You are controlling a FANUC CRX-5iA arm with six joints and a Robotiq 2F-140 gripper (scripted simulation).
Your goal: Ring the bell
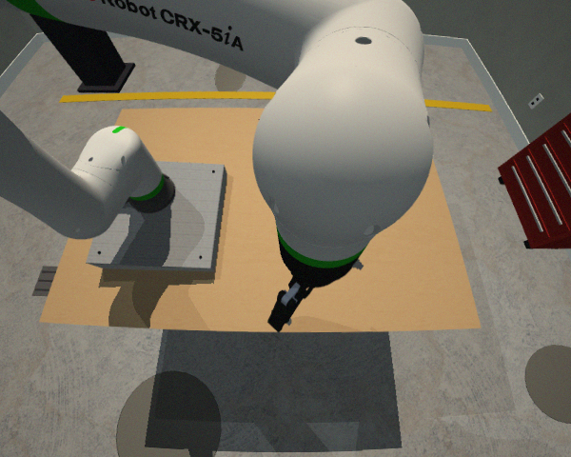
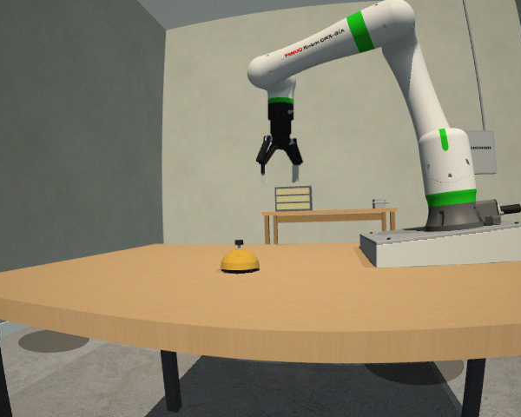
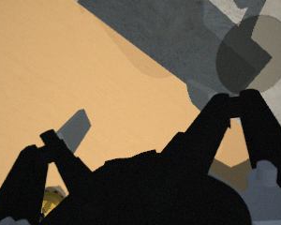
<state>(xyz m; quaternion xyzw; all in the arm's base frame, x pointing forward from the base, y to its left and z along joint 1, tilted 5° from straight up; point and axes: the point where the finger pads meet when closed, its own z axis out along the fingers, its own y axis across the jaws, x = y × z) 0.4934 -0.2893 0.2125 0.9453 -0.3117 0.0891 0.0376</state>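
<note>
The black bell button is 1 cm behind my hand, 47 cm to the left of it and 18 cm below it. From my hand the other things lie so: yellow dome bell: 1 cm behind, 47 cm to the left, 20 cm below.
</note>
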